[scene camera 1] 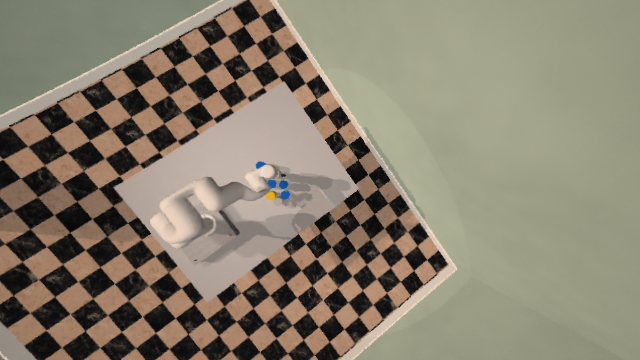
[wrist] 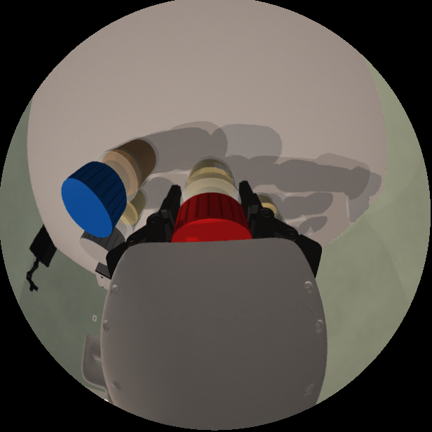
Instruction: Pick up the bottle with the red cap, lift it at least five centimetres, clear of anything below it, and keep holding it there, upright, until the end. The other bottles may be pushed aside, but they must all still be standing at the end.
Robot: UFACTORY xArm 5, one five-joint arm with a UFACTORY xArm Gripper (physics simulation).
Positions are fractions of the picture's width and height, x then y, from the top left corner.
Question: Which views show the red-capped bottle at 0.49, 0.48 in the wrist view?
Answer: The wrist view only.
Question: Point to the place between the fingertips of my gripper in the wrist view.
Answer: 0.49, 0.45
